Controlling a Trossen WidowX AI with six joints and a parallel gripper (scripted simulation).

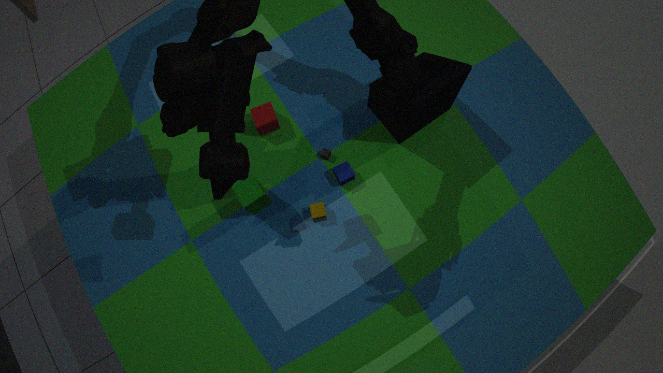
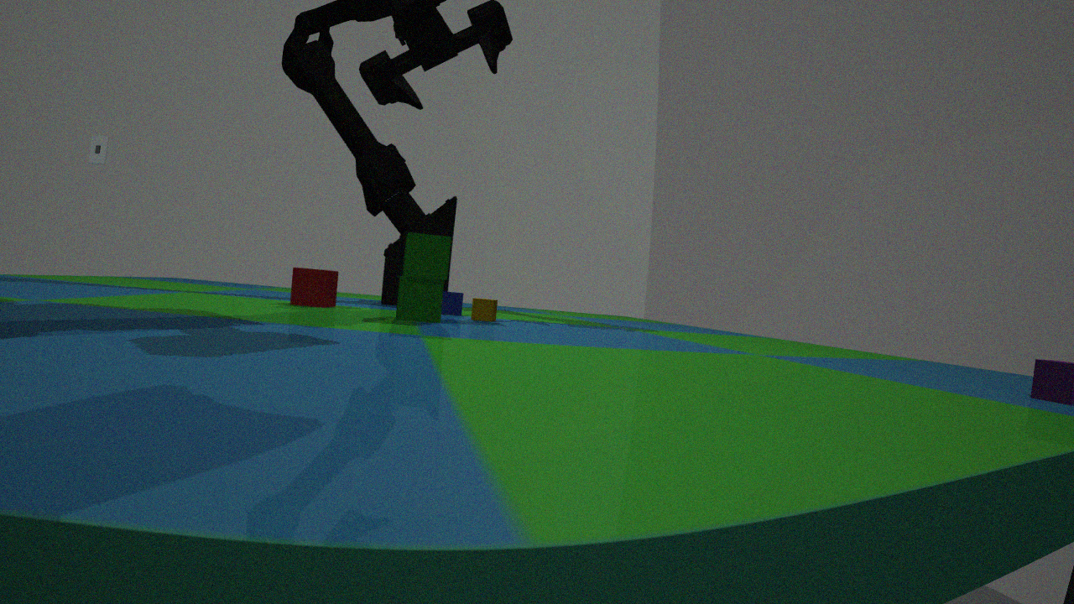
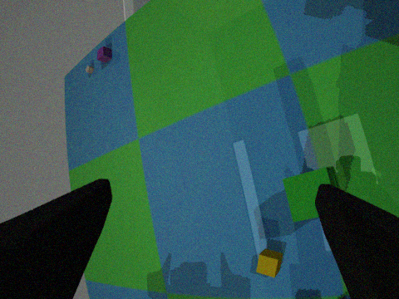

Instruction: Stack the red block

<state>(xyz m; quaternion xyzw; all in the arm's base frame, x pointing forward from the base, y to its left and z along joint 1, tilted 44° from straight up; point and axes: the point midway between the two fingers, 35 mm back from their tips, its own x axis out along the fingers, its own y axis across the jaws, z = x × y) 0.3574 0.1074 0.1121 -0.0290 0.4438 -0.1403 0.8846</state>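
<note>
My gripper tip is 240 mm above the red block, 150 mm to the left of it and 130 mm past it. Round my gripper tip: small dark block (250 mm below, 190 mm behind, 10 mm to the right); then blue block (240 mm below, 200 mm behind, 40 mm to the left); then yellow block (250 mm below, 110 mm behind, 80 mm to the left).
</note>
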